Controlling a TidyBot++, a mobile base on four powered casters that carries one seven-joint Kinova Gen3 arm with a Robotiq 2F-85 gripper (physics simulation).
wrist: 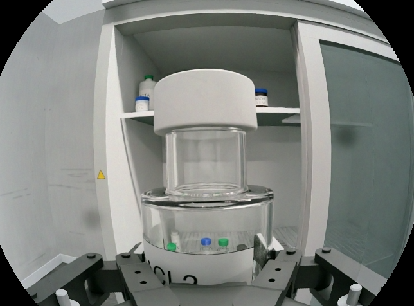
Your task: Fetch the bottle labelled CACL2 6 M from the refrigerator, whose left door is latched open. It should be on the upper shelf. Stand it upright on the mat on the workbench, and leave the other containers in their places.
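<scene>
A clear glass bottle (pixel 207 225) with a white cap stands upright in the middle of the wrist view, close to the camera. Its white label shows part of the text "CACL2"; the concentration is hidden below the fingers. My gripper (pixel 209 248) is shut on this bottle around its body. The bottle is outside the refrigerator (pixel 109 150), whose open left bay is behind it. The upper shelf (pixel 277 111) shows at both sides of the cap. The workbench and the mat do not show.
On the upper shelf are a green-capped bottle (pixel 147 88), a small blue-capped jar (pixel 142 104) and a dark blue-capped jar (pixel 261 98). Several capped containers stand lower down, seen through the glass. A glass door (pixel 370 150) covers the right side; a grey wall (pixel 45 140) is at the left.
</scene>
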